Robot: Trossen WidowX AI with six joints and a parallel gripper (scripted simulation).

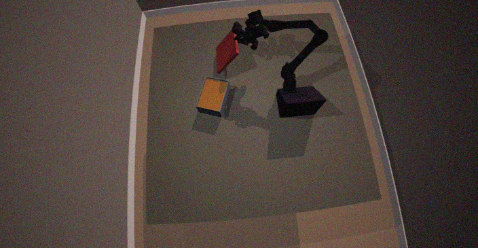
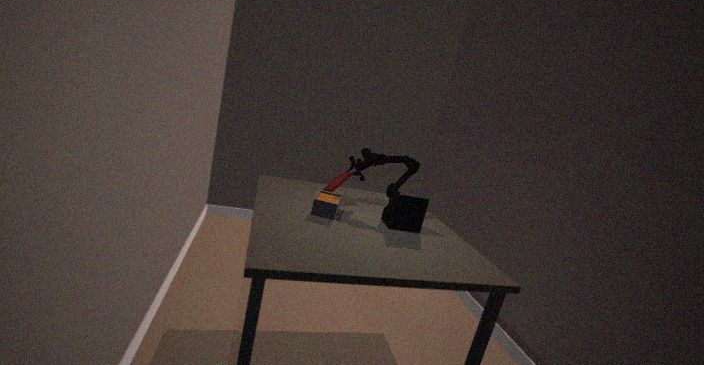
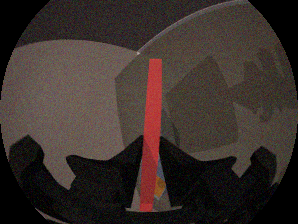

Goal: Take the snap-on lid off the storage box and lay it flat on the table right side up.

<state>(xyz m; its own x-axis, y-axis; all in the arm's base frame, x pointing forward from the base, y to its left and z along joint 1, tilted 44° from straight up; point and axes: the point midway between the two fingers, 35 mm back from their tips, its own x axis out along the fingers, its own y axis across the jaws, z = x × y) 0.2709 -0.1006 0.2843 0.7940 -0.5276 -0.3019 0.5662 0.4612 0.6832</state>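
The red lid is 60 mm below my gripper tip, 50 mm ahead of it and 30 mm to the left of it. Round my gripper tip: blue storage box: 290 mm to the left, 140 mm below, 120 mm ahead.
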